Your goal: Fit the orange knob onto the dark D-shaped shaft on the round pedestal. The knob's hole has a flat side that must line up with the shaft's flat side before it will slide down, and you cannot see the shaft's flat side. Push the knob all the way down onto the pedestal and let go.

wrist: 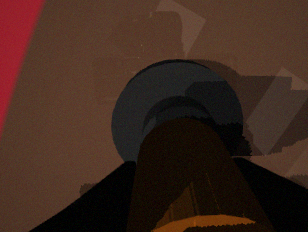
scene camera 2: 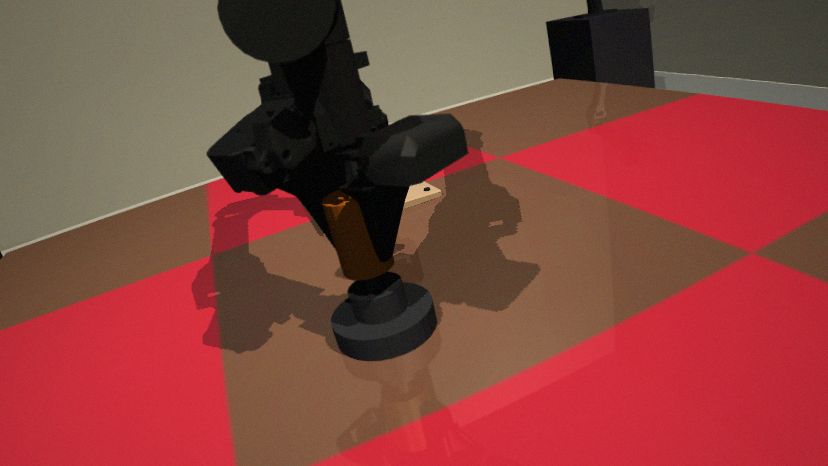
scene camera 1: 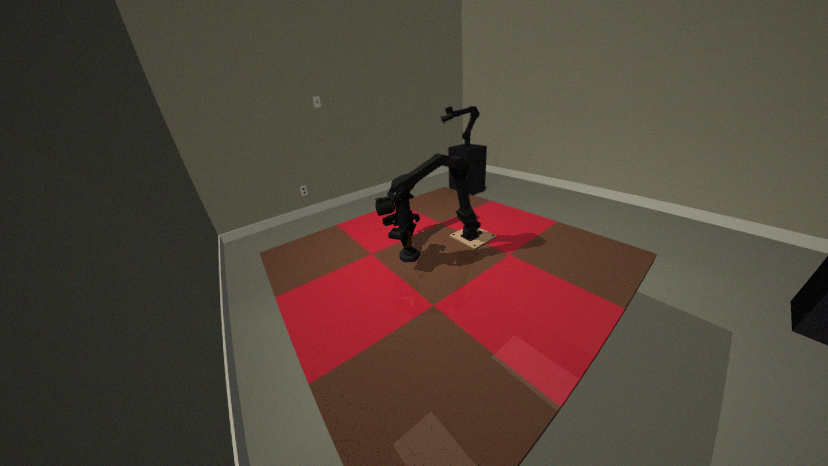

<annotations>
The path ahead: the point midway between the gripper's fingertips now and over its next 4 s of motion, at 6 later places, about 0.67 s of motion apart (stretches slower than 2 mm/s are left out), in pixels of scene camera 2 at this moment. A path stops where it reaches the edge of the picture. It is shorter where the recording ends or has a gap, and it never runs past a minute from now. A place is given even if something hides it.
The gripper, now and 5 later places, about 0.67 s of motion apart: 365,255; 364,253; 365,256; 368,265; 370,273; 343,176
</annotations>
